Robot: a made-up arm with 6 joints.
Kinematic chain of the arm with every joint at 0, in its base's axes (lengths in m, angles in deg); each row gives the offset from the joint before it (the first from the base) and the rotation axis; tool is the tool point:
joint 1: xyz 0 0 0.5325 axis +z
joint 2: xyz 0 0 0 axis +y
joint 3: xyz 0 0 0.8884 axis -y
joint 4: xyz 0 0 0 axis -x
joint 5: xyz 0.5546 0 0 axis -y
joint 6: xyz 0 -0.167 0 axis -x
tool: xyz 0 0 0
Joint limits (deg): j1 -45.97..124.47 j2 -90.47..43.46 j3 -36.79..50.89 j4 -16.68..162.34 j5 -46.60..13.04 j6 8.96..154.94
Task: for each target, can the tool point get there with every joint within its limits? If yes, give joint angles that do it. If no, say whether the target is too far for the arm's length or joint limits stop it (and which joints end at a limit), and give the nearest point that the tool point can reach.
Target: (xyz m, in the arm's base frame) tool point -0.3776 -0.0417 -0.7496
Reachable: no: joint limits stop it (at a limit: joint 1, joint 2, joint 3, joint 4) | nearest point -0.5585 0.5323 0.6393 | short by 1.514 m
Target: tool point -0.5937 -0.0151 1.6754
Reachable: yes | joints -11.45 -48.72 21.86 37.40 -40.94 91.61
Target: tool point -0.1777 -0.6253 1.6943
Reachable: yes | joints 76.80 -48.92 22.57 100.42 7.98 31.65
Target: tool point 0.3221 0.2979 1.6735
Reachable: yes | joints 46.62 -5.22 4.57 79.84 2.06 91.55
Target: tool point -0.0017 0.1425 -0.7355
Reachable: no: joint limits stop it (at a limit: joint 2, joint 3, joint 4) | nearest point -0.0081 0.6769 0.6226 | short by 1.460 m
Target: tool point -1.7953 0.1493 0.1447
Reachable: no: too far | nearest point -1.4209 0.1182 0.7411 | short by 0.705 m
